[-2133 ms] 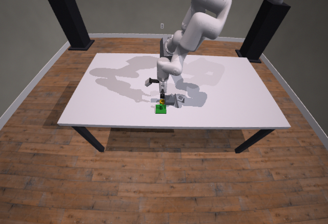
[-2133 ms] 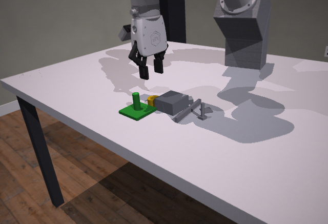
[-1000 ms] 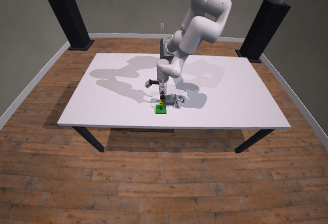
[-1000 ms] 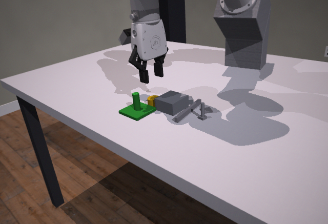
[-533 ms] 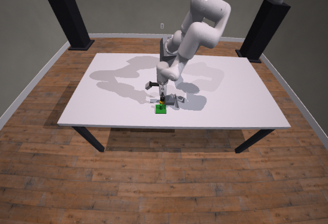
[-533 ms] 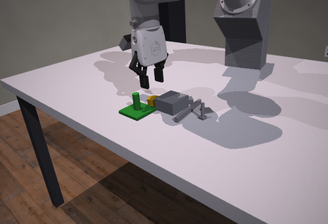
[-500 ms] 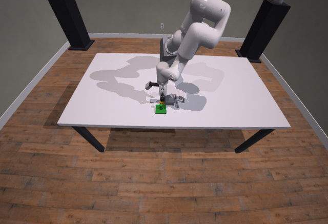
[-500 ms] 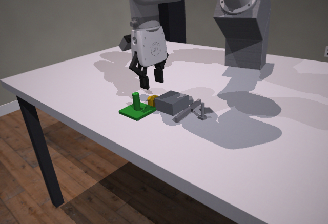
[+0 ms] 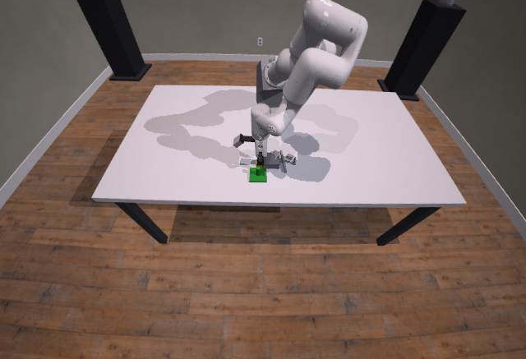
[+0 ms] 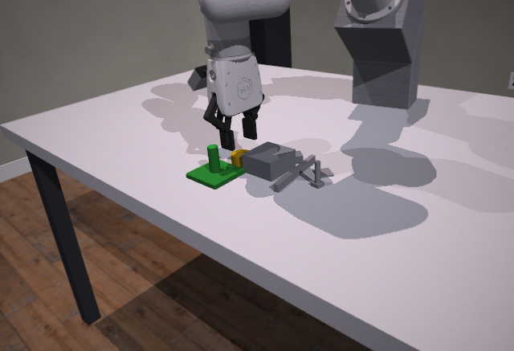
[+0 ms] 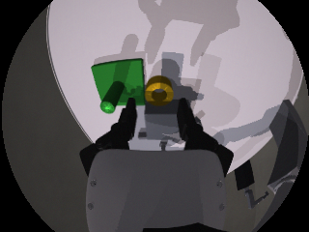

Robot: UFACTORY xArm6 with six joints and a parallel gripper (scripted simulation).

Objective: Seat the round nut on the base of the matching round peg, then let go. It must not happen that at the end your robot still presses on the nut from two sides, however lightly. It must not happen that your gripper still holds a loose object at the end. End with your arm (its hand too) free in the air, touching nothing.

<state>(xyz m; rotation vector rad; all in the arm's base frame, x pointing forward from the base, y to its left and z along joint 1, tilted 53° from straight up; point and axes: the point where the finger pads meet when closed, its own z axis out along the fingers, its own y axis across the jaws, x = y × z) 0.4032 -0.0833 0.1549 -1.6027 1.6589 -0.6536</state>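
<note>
Right now my hand is 6 cm to the right of the grey block, 5 cm above it and 2 cm past it. From my hand the other things lie so: long handle (11 cm to the left, 6 cm below, 3 cm behind).
</note>
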